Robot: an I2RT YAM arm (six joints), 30 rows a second.
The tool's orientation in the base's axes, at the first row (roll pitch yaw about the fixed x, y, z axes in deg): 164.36 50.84 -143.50
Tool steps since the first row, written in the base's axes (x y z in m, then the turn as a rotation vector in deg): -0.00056 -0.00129 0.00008 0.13 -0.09 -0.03; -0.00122 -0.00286 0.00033 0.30 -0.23 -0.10; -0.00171 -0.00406 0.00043 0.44 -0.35 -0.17; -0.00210 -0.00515 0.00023 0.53 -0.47 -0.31; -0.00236 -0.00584 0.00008 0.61 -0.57 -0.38; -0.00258 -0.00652 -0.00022 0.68 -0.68 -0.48; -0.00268 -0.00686 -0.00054 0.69 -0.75 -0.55; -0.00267 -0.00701 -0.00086 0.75 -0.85 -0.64; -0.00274 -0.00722 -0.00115 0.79 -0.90 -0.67
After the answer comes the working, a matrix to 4 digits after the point.
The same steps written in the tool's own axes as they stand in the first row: 0.00071 -0.00041 -0.00115 -0.01 -0.16 0.02; 0.00144 -0.00090 -0.00263 0.01 -0.39 0.04; 0.00206 -0.00130 -0.00370 0.04 -0.58 0.07; 0.00282 -0.00175 -0.00447 0.15 -0.75 0.11; 0.00333 -0.00203 -0.00495 0.20 -0.89 0.12; 0.00393 -0.00236 -0.00531 0.28 -1.03 0.14; 0.00436 -0.00256 -0.00538 0.36 -1.09 0.14; 0.00466 -0.00272 -0.00528 0.43 -1.22 0.16; 0.00499 -0.00286 -0.00528 0.46 -1.28 0.16
The tool's axes in the first row as the columns of a matrix, in the base's axes (rounded; the answer above uses it unrounded):
-0.5076 -0.7408 0.4399
-0.3756 0.6498 0.6609
-0.7754 0.1702 -0.6081

